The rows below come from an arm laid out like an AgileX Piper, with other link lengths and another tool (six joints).
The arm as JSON. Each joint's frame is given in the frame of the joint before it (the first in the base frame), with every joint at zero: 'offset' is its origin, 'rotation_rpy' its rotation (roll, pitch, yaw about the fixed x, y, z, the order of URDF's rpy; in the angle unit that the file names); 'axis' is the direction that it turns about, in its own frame. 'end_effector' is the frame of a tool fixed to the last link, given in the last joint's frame.
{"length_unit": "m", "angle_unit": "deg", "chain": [
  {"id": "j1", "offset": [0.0, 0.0, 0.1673], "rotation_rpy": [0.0, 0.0, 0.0], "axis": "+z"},
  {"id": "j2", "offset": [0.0, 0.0, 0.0], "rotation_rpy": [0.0, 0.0, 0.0], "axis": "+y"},
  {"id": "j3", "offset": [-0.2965, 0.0, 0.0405], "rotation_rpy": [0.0, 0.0, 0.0], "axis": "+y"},
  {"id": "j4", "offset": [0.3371, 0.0, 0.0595], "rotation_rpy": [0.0, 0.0, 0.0], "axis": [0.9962, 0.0, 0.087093]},
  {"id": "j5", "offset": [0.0, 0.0, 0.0], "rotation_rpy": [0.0, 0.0, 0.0], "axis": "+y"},
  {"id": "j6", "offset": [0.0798, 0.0, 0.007], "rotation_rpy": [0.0, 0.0, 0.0], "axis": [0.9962, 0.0, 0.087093]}
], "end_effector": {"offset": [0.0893, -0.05, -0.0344], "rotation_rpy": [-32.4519, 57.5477, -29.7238]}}
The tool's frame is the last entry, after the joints.
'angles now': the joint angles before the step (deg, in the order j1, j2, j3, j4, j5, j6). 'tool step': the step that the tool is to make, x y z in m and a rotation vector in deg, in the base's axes. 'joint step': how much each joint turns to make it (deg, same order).
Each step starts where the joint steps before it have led.
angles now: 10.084, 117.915, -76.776, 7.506, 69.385, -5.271
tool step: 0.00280, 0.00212, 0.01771, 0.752, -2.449, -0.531
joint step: 0.000, -2.636, 0.000, 0.458, 0.058, 0.287
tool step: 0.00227, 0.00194, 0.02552, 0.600, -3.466, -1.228
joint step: 0.001, -3.724, 0.000, 0.229, 0.056, 1.146
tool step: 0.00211, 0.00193, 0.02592, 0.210, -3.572, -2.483
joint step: -0.001, -3.381, -0.516, -0.114, 0.001, 2.578
